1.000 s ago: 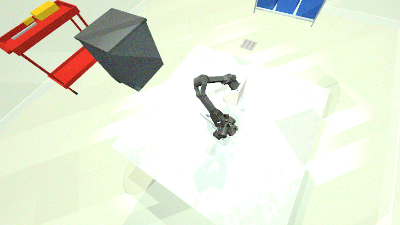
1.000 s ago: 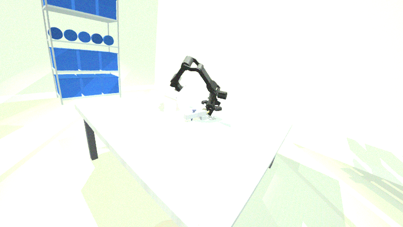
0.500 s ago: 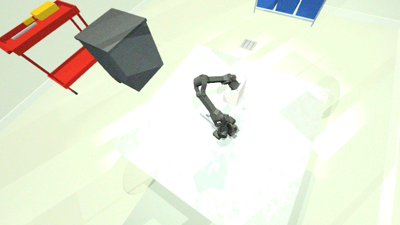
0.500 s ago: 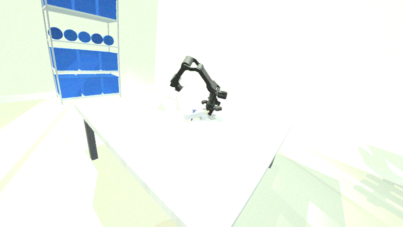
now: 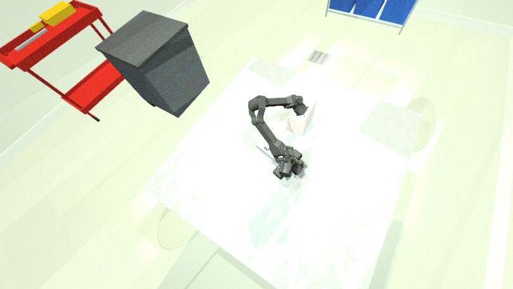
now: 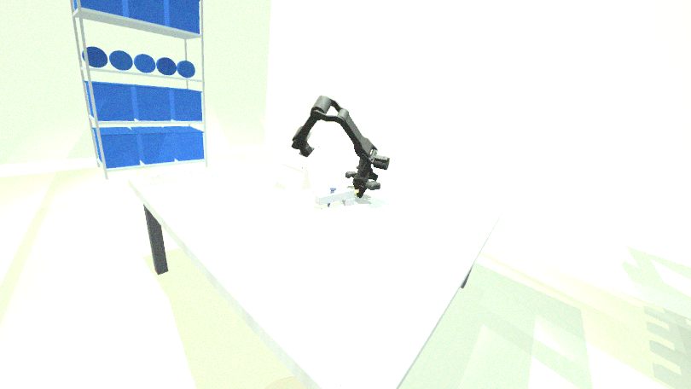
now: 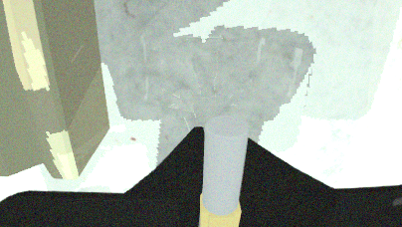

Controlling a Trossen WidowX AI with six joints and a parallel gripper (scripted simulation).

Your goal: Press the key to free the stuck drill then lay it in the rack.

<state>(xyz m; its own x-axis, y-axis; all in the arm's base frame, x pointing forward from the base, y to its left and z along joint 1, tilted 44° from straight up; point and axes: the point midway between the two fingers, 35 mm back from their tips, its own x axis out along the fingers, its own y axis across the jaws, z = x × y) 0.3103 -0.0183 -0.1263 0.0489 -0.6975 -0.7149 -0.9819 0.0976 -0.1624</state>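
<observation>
My gripper tip is now 4 cm to the left of the drill, 3 cm below it and 1 cm past it. From my gripper tip the other things lie so: small blue key (16 cm to the right, 3 cm behind, 3 cm above); pale holder block (14 cm to the right, 2 cm behind, 2 cm above); olive block (7 cm behind, 4 cm to the left).
</observation>
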